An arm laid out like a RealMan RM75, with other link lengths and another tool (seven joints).
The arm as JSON. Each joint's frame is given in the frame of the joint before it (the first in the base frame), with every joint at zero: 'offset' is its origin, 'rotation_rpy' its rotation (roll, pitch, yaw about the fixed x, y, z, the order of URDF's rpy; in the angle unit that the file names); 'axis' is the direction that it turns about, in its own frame. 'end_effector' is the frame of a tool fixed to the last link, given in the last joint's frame.
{
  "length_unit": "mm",
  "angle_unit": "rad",
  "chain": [
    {
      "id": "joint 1",
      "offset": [
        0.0,
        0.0,
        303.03
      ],
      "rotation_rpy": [
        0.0,
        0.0,
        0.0
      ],
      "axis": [
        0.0,
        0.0,
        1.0
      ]
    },
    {
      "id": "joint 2",
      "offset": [
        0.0,
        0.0,
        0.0
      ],
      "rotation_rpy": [
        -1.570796,
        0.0,
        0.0
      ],
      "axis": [
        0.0,
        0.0,
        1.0
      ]
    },
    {
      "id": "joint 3",
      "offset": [
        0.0,
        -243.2,
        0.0
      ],
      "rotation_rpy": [
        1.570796,
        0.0,
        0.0
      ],
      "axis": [
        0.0,
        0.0,
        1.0
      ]
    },
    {
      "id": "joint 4",
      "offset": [
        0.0,
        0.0,
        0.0
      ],
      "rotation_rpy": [
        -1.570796,
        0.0,
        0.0
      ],
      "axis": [
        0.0,
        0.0,
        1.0
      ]
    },
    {
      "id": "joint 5",
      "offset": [
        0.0,
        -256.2,
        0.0
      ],
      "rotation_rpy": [
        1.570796,
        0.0,
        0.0
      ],
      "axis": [
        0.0,
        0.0,
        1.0
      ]
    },
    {
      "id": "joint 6",
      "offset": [
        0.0,
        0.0,
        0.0
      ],
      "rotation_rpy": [
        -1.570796,
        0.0,
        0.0
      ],
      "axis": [
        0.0,
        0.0,
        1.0
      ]
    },
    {
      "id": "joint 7",
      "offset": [
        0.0,
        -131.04,
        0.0
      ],
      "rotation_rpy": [
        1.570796,
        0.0,
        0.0
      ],
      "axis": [
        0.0,
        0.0,
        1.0
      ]
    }
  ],
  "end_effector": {
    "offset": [
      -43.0,
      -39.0,
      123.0
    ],
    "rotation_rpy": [
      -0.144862,
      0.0,
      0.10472
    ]
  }
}
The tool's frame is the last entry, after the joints.
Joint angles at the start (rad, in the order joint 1, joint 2, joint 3, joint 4, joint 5, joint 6, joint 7):
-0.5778 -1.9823 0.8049 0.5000 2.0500 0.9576 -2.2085
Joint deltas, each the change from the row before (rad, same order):
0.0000 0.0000 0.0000 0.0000 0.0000 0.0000 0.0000
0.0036 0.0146 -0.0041 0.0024 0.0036 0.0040 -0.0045
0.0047 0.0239 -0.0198 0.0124 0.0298 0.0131 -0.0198
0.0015 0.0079 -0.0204 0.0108 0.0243 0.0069 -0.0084
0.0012 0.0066 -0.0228 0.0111 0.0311 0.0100 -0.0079
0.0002 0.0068 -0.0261 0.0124 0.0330 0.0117 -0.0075
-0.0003 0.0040 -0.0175 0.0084 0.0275 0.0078 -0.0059
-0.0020 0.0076 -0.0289 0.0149 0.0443 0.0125 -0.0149
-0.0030 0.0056 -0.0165 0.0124 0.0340 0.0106 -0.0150
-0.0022 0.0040 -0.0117 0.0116 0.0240 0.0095 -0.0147
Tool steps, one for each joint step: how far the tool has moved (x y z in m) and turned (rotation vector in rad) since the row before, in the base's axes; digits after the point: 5 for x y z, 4 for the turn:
0.00000 0.00000 0.00000 0.0000 0.0000 0.0000
-0.00514 0.00098 0.00919 0.0079 0.0091 0.0056
-0.00938 0.00092 0.01792 0.0103 0.0198 0.0145
-0.00446 0.00084 0.00942 0.0079 0.0117 0.0065
-0.00478 -0.00049 0.00865 0.0028 0.0137 0.0063
-0.00448 -0.00019 0.00949 0.0038 0.0137 0.0058
-0.00366 -0.00092 0.00603 -0.0007 0.0126 0.0051
-0.00532 -0.00075 0.01093 0.0020 0.0183 0.0115
-0.00301 -0.00054 0.00765 -0.0023 0.0146 0.0084
-0.00147 -0.00018 0.00602 -0.0004 0.0083 0.0074

